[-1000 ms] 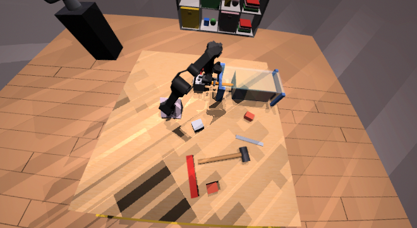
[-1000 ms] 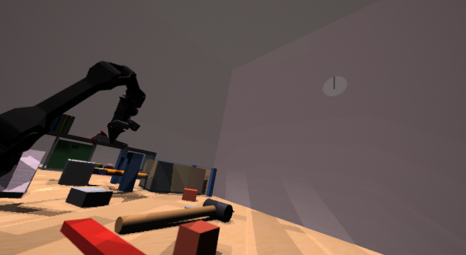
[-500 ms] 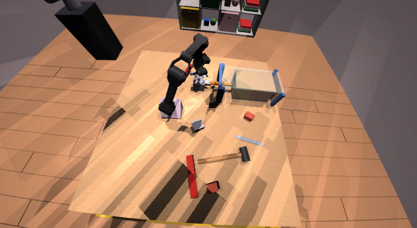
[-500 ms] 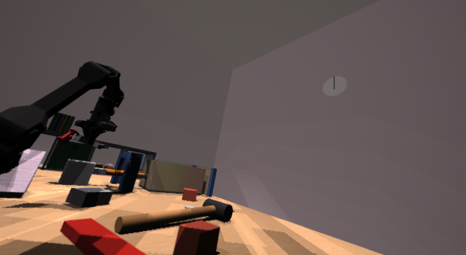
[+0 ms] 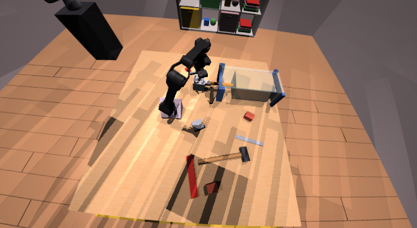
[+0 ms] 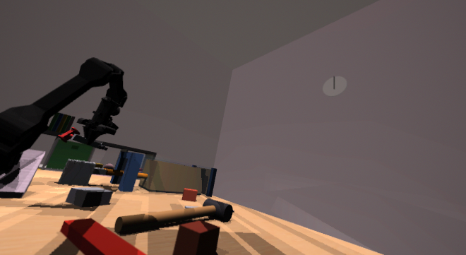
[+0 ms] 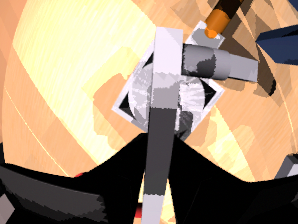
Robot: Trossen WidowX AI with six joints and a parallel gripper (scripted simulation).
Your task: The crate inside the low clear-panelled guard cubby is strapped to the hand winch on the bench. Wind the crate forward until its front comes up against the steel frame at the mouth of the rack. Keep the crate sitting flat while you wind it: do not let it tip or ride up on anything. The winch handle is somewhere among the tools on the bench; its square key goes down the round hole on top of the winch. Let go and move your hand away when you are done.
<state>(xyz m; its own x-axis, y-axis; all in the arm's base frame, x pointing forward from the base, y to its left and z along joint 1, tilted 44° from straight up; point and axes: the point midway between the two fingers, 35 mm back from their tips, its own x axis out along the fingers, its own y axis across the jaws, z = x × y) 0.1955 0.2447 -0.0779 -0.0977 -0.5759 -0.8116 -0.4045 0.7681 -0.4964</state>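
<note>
The winch handle lies 1 cm behind my gripper tip and 1 cm above it. Round my gripper tip: red grip (6 cm behind, 2 cm above, 1 cm to the left); blue steel frame (17 cm ahead, 6 cm below, 1 cm to the right); winch (13 cm below, 1 cm to the right, 1 cm behind).
</note>
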